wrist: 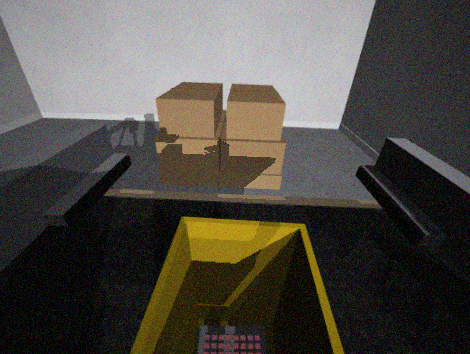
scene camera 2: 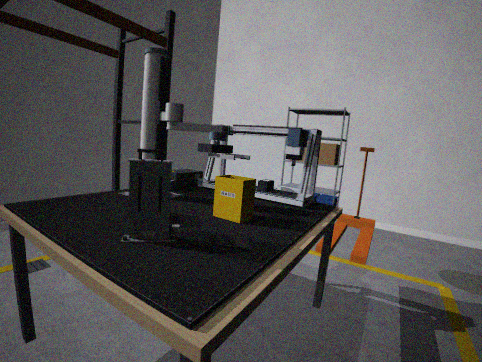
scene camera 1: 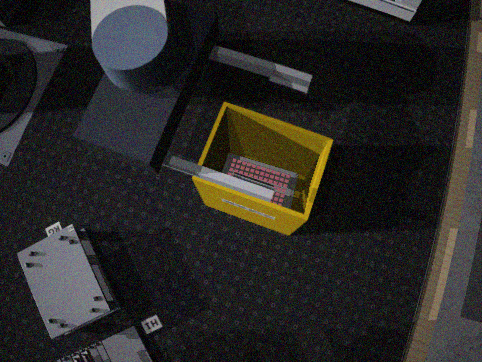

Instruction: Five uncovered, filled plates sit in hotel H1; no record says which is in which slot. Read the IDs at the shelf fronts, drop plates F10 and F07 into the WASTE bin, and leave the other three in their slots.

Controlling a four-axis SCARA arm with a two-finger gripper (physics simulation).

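Places are measured from the arm's base along level axes (x ahead, y left, z up), in metres.
Pixels of known places: gripper, fingertip midpoint: [wrist: 243, 150] [scene camera 2: 242, 157] [scene camera 1: 292, 136].
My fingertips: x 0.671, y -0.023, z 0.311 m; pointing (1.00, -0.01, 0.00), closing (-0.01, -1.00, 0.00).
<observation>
Behind a point stands the place of what it marks.
The yellow WASTE bin [scene camera 1: 215, 196] {x 0.594, y -0.084, z 0.143 m} [scene camera 2: 226, 202] {x 0.641, y -0.085, z 0.096 m} [wrist: 167, 290] {x 0.660, y 0.027, z 0.203 m} stands upright on the dark table top. Inside it lies plate material with red-filled wells [scene camera 1: 250, 167] {x 0.622, y 0.001, z 0.047 m} [wrist: 232, 342] {x 0.684, y -0.024, z 0.047 m}; a finger hides part of it, no ID is readable, and I cannot tell how many plates lie there. My gripper [scene camera 1: 292, 139] {x 0.671, y -0.023, z 0.311 m} [scene camera 2: 242, 157] {x 0.671, y -0.023, z 0.311 m} [wrist: 243, 150] {x 0.671, y -0.023, z 0.311 m} is open and empty above the bin, its two long fingers set wide apart. Hotel H1 [scene camera 1: 127, 345] {x 0.520, y -0.369, z 0.021 m} shows in part at the bottom left of scene camera 1, beside its H1 label [scene camera 1: 151, 324] {x 0.547, y -0.318, z 0.013 m}. Its slot fronts and plate IDs do not show.
A grey-topped stand [scene camera 1: 65, 280] {x 0.391, y -0.295, z 0.073 m} labelled RG stands beside H1. A dark grey tower [scene camera 2: 150, 192] {x 0.591, y -0.491, z 0.186 m} stands left of the bin in scene camera 2. A gantry frame [scene camera 2: 312, 165] {x 0.850, y 0.567, z 0.278 m} stands behind the bin. The wooden table edge [scene camera 1: 445, 250] {x 1.033, y -0.018, z 0.000 m} runs along the right; cardboard boxes [wrist: 255, 117] stand beyond it.
</observation>
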